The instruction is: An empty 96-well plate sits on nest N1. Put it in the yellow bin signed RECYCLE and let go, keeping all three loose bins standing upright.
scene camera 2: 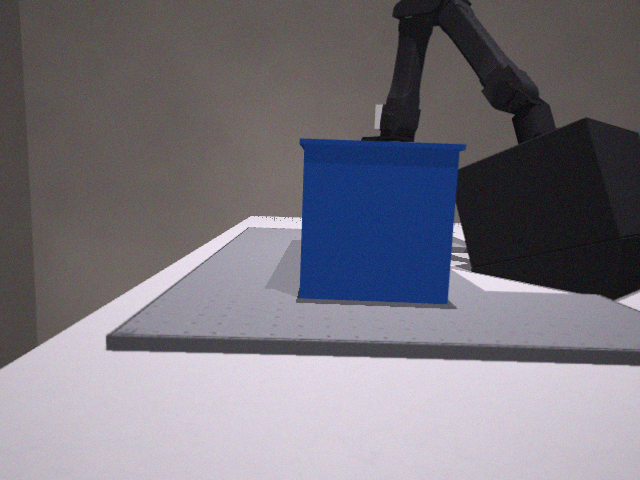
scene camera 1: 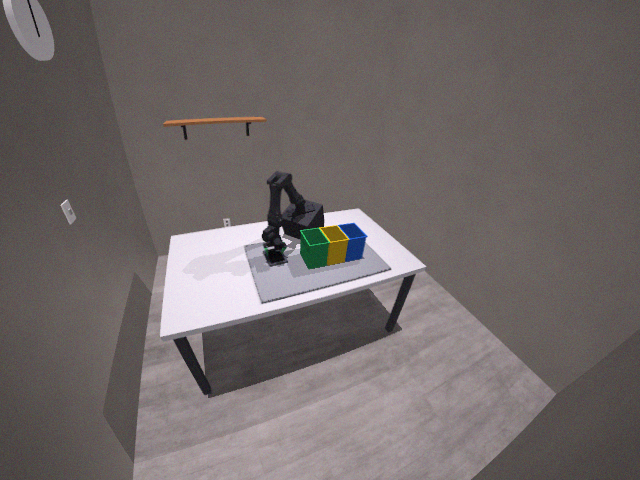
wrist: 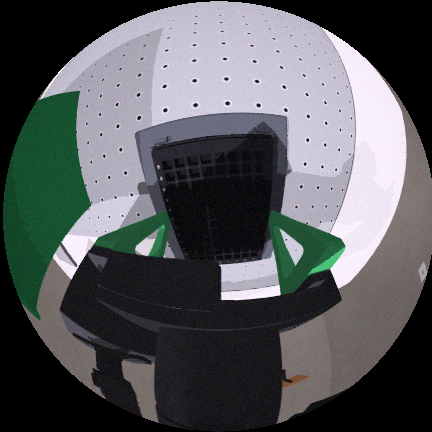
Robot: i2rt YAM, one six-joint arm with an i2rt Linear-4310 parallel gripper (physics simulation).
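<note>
The black 96-well plate sits in the grey nest on the perforated board. My gripper is open, its green fingers low over the plate, one beside each long side near the plate's arm-side end. No grip on the plate shows. The yellow bin stands upright between the green bin and the blue bin, which also stand upright. No sign is readable on the yellow bin. In scene camera 2, the blue bin hides the gripper, the plate and the other bins.
The grey perforated board lies on the white table. The arm's dark base block stands behind the bins. The green bin's wall is at the left of the wrist view.
</note>
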